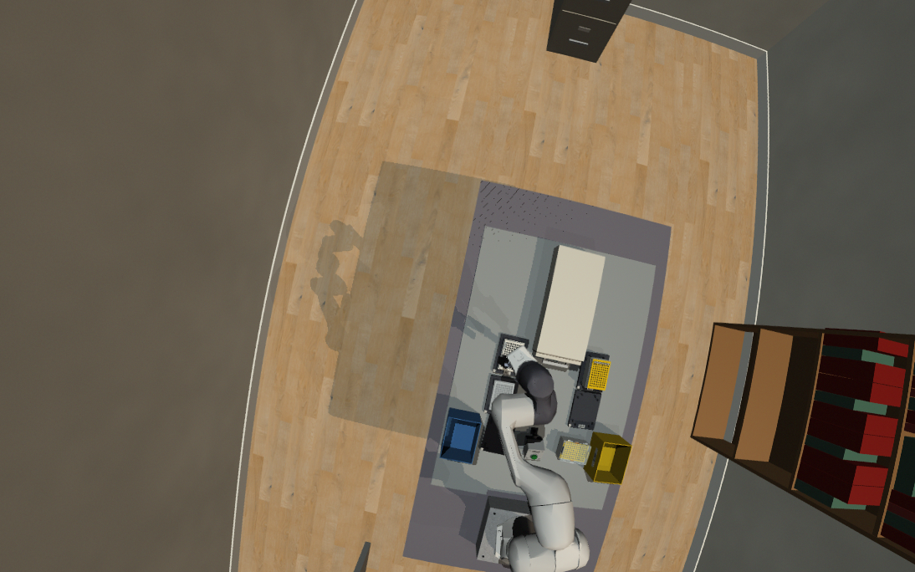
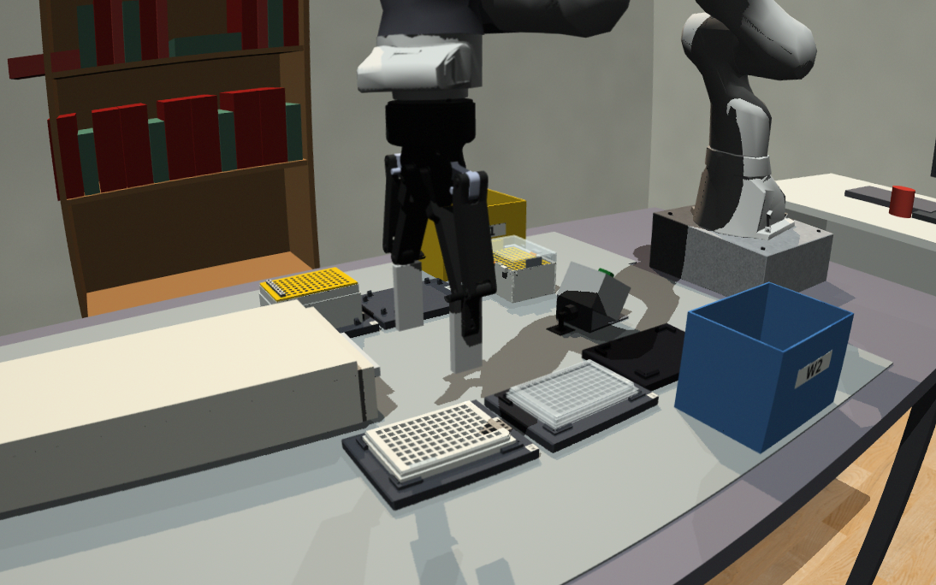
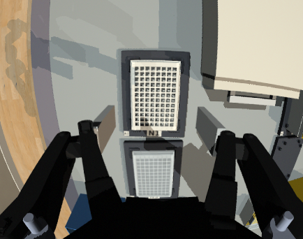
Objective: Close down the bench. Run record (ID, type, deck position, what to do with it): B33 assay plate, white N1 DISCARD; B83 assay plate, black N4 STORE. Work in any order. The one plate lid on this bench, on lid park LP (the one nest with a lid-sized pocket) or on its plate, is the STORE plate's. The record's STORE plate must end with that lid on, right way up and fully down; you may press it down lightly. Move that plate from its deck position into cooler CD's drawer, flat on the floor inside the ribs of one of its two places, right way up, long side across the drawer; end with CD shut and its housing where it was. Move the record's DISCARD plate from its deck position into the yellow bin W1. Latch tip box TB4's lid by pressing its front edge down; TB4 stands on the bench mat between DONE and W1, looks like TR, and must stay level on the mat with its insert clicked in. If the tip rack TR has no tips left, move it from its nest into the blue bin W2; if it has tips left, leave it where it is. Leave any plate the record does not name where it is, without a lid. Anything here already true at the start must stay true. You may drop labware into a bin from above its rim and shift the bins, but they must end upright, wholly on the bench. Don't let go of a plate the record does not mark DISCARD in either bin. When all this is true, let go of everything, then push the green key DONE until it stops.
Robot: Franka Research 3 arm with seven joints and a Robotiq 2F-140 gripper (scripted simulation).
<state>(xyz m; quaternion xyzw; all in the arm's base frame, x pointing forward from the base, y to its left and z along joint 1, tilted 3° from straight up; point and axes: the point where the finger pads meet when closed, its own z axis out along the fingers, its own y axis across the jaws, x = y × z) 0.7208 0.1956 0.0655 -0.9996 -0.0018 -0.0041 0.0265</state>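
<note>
My hand is 12 cm above the white plate. From my hand the other things lie so: clear plate: 18 cm behind, 13 cm below; nest N1: 14 cm below; clear plate lid: 18 cm to the right, 12 cm below, 12 cm ahead.
</note>
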